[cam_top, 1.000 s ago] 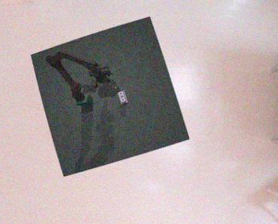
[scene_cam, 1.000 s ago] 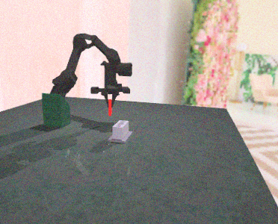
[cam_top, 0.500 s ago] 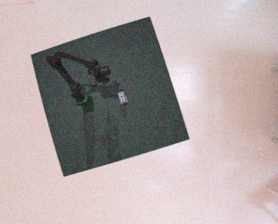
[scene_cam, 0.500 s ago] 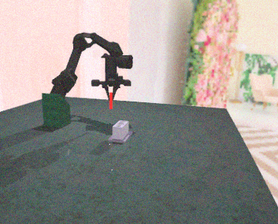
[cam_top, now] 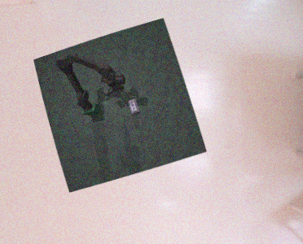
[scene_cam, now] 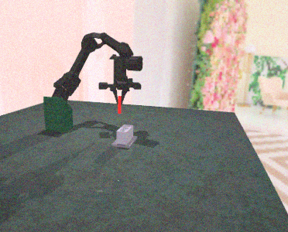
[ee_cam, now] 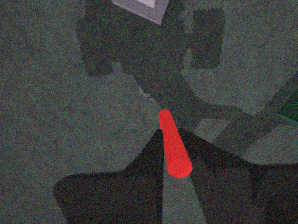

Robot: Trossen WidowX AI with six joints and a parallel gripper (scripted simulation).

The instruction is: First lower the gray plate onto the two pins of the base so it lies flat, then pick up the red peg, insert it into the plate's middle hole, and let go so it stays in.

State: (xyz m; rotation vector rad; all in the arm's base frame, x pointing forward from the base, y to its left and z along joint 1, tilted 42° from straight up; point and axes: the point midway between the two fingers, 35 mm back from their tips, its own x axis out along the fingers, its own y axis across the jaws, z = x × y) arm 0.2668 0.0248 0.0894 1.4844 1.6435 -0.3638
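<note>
Now: the gray plate 70 mm ahead of my gripper tip, 160 mm to the right of it and 70 mm below it. The rest, counted from my gripper tip: base 70 mm ahead, 160 mm to the right, 110 mm below; red peg right at my gripper tip.
</note>
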